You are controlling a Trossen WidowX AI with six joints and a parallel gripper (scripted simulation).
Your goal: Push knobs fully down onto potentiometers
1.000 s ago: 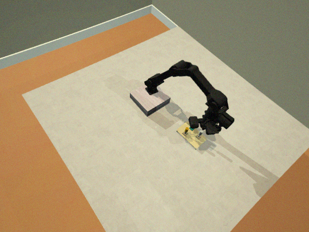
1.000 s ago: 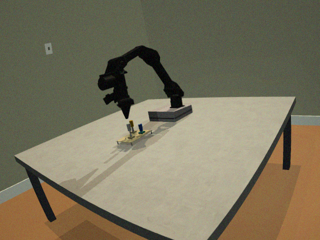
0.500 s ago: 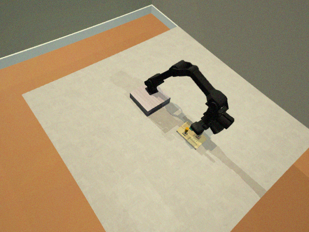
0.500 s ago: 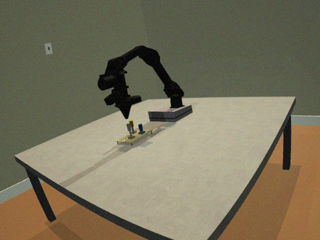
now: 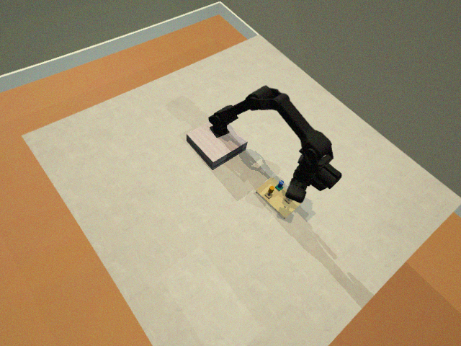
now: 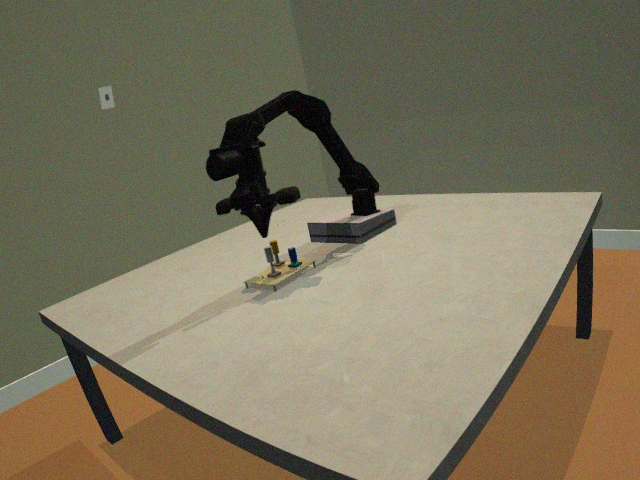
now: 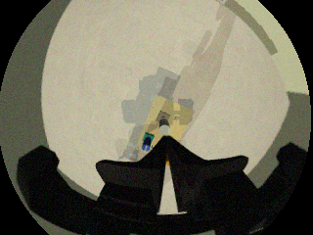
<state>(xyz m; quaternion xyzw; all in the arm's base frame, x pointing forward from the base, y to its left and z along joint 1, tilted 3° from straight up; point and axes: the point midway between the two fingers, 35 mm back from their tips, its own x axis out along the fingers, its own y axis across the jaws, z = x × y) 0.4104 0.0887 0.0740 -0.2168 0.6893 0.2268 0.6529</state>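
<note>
Right now the grey knob is 4 cm below my gripper tip. Also, from my gripper tip: blue knob 6 cm below, 6 cm behind.
</note>
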